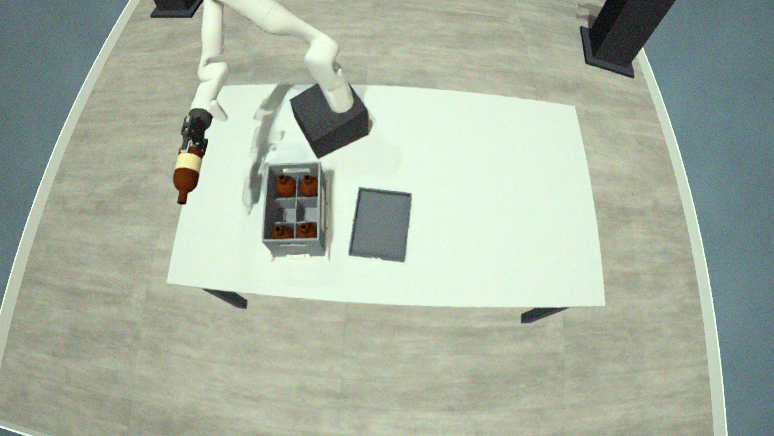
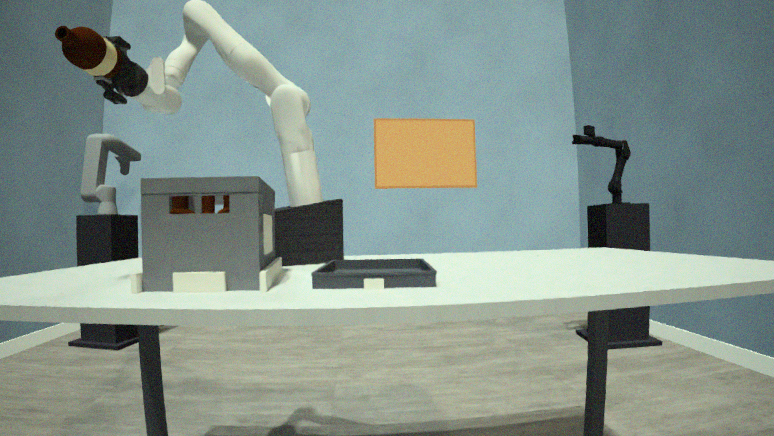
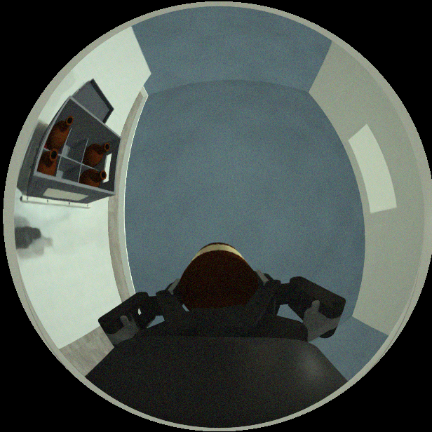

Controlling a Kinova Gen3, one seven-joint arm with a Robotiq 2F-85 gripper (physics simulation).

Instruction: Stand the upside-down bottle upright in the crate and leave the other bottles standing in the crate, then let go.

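Seen in the pictures: gripper, fingertip midpoint: [image 1: 189,159]; arm's base, origin of the base link: [image 1: 341,102] [image 2: 306,204].
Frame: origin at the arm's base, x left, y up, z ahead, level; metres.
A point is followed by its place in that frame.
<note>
A brown bottle with a cream label [image 1: 188,161] @[z 0.480, x -0.294, y 0.311 m] [image 2: 102,58] @[z 0.498, x -0.274, y 0.258 m] [image 3: 218,280] is held by its base end and lies roughly level in the air, neck pointing away from the gripper. My gripper [image 1: 193,149] @[z 0.459, x -0.316, y 0.278 m] [image 2: 115,67] [image 3: 218,283] is shut on it, high above the table's left edge and left of the crate. The grey crate [image 1: 308,248] @[z 0.543, x 0.014, y -0.069 m] [image 2: 200,243] @[z 0.553, x -0.029, y -0.086 m] [image 3: 97,194] stands on the table. Two brown bottles [image 1: 285,186] @[z 0.356, x -0.112, y -0.033 m] [image 1: 309,186] @[z 0.342, x -0.029, y -0.032 m] stand upright in its back cells and two more [image 1: 281,233] @[z 0.527, x -0.073, y -0.016 m] [image 1: 306,231] @[z 0.504, x 0.007, y -0.014 m] in its front cells. Its two middle cells are empty.
A shallow dark tray [image 1: 381,224] @[z 0.383, x 0.226, y -0.154 m] [image 2: 346,280] @[z 0.511, x 0.191, y -0.146 m] [image 3: 93,100] lies right of the crate on the white table [image 1: 487,216] @[z 0.275, x 0.600, y -0.159 m] [image 2: 541,276] @[z 0.408, x 0.520, y -0.159 m]. The arm's black base block [image 1: 324,119] @[z 0.077, x -0.045, y -0.015 m] [image 2: 308,232] @[z 0.091, x 0.026, y -0.077 m] stands behind the crate. Low cream strips [image 2: 198,281] @[z 0.565, x -0.028, y -0.143 m] stand along the crate's foot.
</note>
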